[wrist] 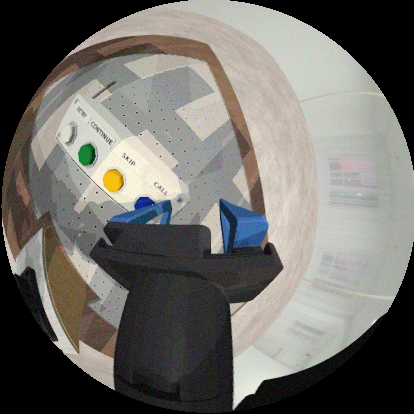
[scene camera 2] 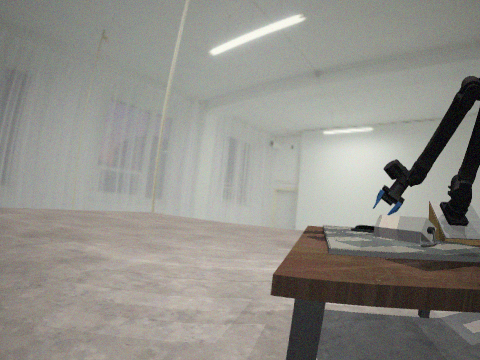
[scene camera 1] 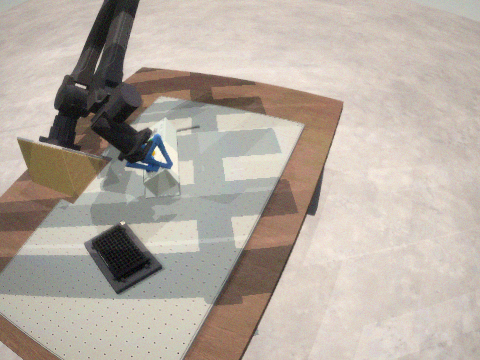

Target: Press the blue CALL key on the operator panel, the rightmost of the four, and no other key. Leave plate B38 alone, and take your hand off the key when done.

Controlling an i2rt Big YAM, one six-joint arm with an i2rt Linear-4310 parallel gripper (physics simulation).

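Pixels of known places: gripper, fingertip midpoint: (wrist: 194,203) (scene camera 2: 379,212) (scene camera 1: 164,168); arm's base, origin of the base link: (scene camera 2: 452,214) (scene camera 1: 59,146).
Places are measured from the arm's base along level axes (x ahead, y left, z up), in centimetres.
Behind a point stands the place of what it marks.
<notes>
The pale operator panel (scene camera 1: 171,142) @[x 28.7, y 14.7, z -3.9 cm] (scene camera 2: 412,229) @[x 27.2, y 19.8, z -5.7 cm] (wrist: 141,172) @[x 29.5, y 7.5, z -2.2 cm] has a sloped face. In the wrist view its keys are white RETRY (wrist: 70,134) @[x 22.1, y 16.1, z -2.9 cm], green CONTINUE (wrist: 87,154) @[x 24.1, y 12.2, z -2.9 cm], yellow SKIP (wrist: 113,180) @[x 26.2, y 8.0, z -2.9 cm] and blue CALL (wrist: 144,202) @[x 28.6, y 4.2, z -2.7 cm], whose lower part is hidden behind a finger. My gripper (scene camera 1: 163,167) @[x 33.7, y 1.9, z -0.9 cm] (scene camera 2: 382,210) @[x 33.7, y 1.9, z -0.9 cm] (wrist: 194,203) @[x 33.7, y 1.9, z -0.9 cm] is open and empty, its blue fingers apart, above the CALL end of the panel. The fingertips look clear of the panel in scene camera 2. A black well plate on a dark base (scene camera 1: 120,252) @[x 31.8, y -19.2, z -7.4 cm], probably B38, lies away from the gripper; its label is unreadable.
A perforated grey board (scene camera 1: 150,320) @[x 43.9, y -30.9, z -9.9 cm] lies on the wooden table (scene camera 1: 272,250) @[x 60.4, y -4.6, z -11.2 cm]. A tan upright plate (scene camera 1: 62,170) @[x 5.7, y -6.1, z -2.2 cm] (wrist: 62,287) @[x 8.2, y -1.0, z -4.7 cm] stands by the arm's base. A thin dark rod (scene camera 1: 188,128) @[x 26.5, y 29.2, z -9.5 cm] (wrist: 104,89) @[x 26.9, y 29.3, z -9.8 cm] lies beside the panel's RETRY end.
</notes>
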